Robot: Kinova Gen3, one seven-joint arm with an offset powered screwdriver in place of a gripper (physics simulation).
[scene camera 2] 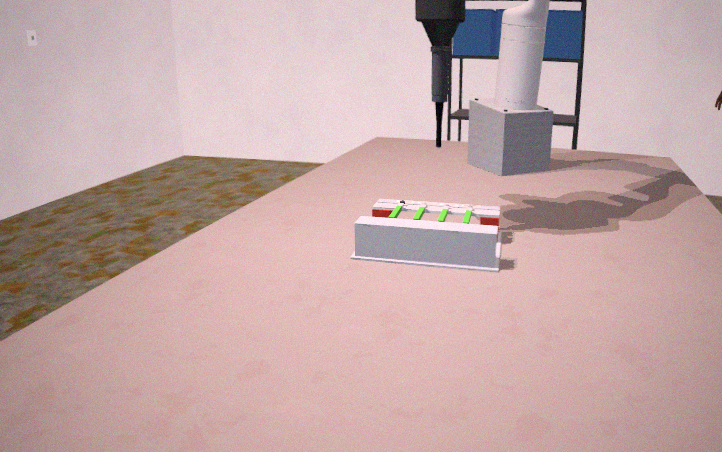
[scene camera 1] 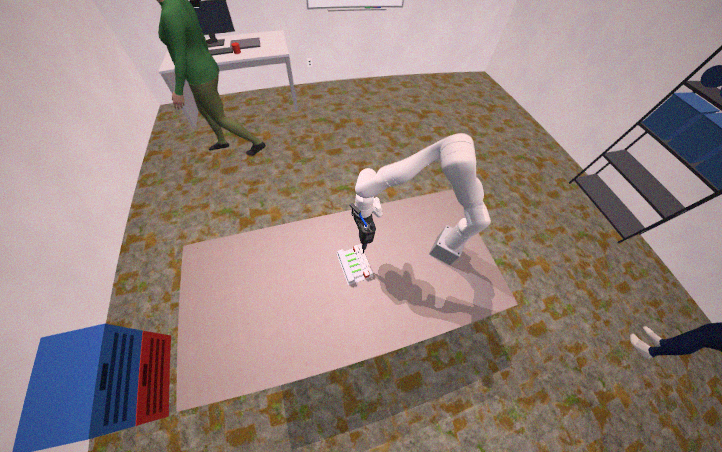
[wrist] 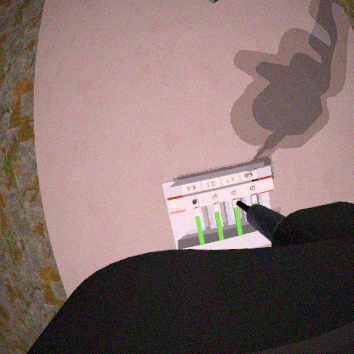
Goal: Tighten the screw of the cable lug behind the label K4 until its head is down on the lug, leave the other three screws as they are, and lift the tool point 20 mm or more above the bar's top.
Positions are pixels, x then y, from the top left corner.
Labels:
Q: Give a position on a white terminal block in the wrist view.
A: At 250,238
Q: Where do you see a white terminal block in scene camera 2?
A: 462,244

